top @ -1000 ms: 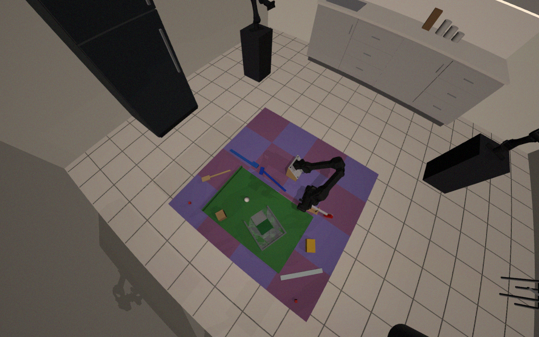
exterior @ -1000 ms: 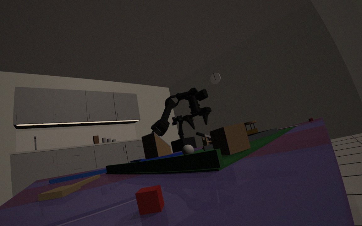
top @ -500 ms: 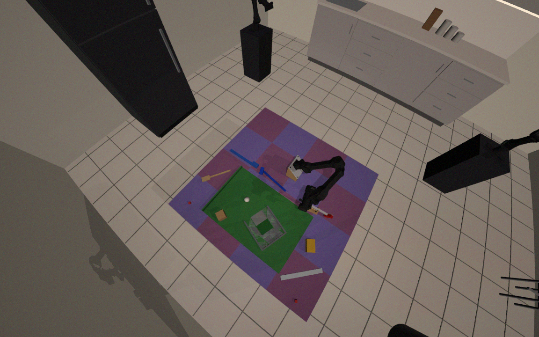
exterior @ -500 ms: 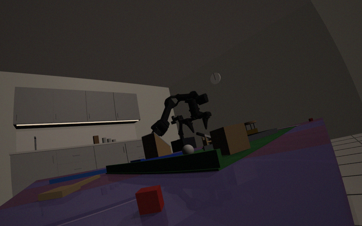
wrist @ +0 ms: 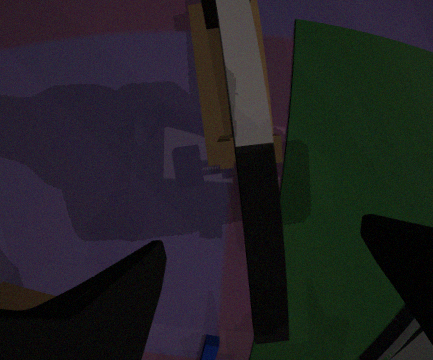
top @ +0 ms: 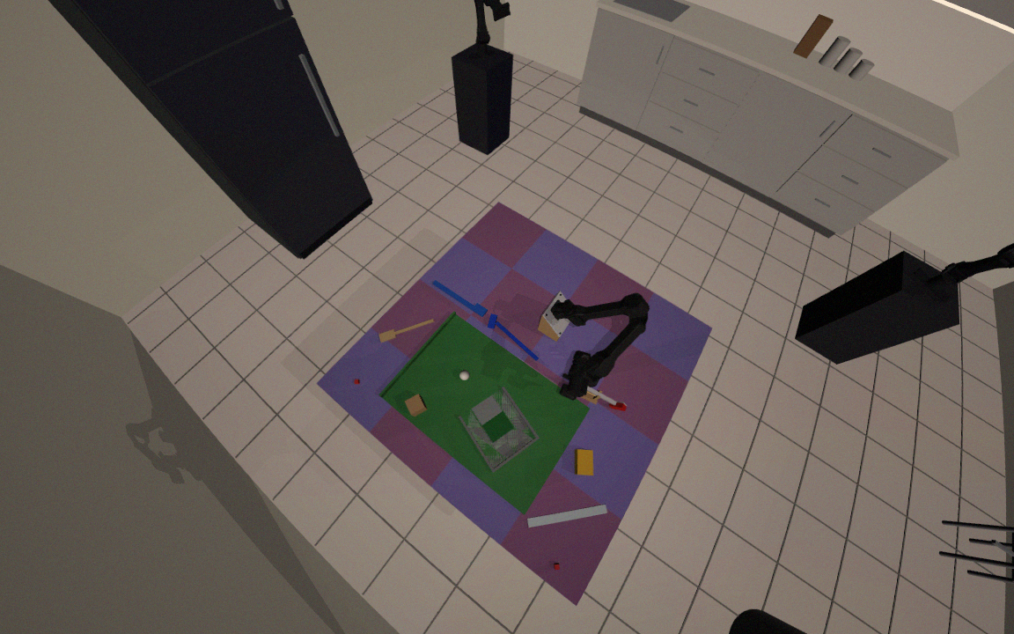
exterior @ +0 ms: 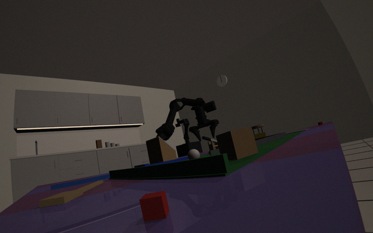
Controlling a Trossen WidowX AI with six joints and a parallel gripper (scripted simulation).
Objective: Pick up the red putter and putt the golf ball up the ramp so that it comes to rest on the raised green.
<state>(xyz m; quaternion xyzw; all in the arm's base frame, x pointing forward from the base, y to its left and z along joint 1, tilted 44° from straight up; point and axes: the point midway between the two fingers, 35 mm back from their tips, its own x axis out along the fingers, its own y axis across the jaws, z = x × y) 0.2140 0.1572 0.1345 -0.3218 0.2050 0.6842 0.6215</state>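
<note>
Right now my gripper tip is 2 cm past the wooden frame, 8 cm to the right of it and 5 cm above it. Round my gripper tip: yellow block (23 cm ahead, 21 cm to the left, 6 cm below); white golf ball (23 cm ahead, 37 cm to the right, 6 cm below); red putter (3 cm behind, 11 cm to the left, 2 cm below).
</note>
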